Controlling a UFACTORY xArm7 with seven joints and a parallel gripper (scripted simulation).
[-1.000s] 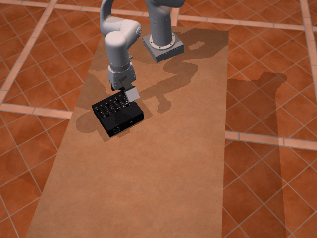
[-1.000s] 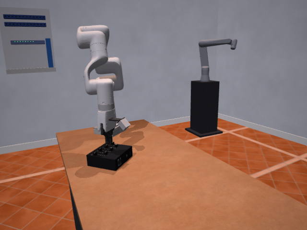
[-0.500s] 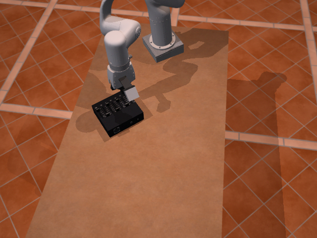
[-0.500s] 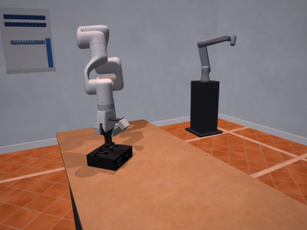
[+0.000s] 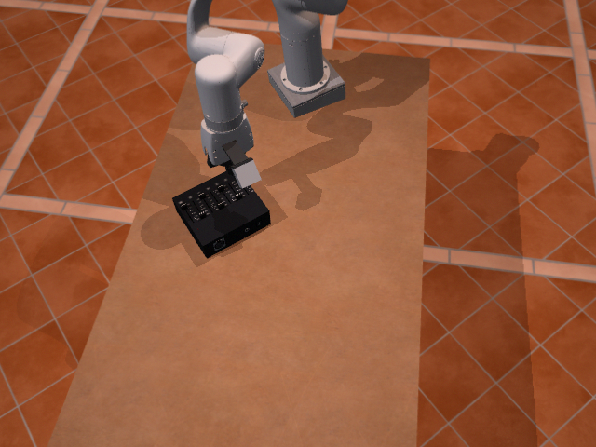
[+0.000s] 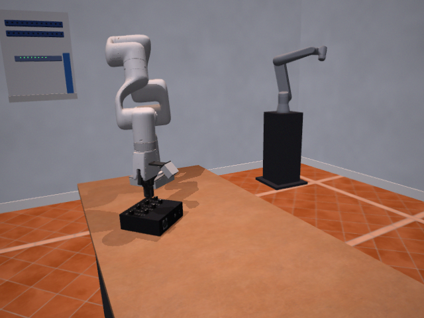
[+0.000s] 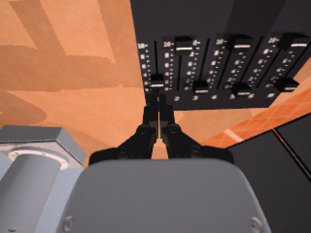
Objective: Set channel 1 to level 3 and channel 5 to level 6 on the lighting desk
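My gripper is now 2 cm to the right of the channel 1 fader cap, 2 cm short of it and 2 cm above it. Also, from my hand: channel 2 fader cap (6 cm ahead, 3 cm to the left, 2 cm below).
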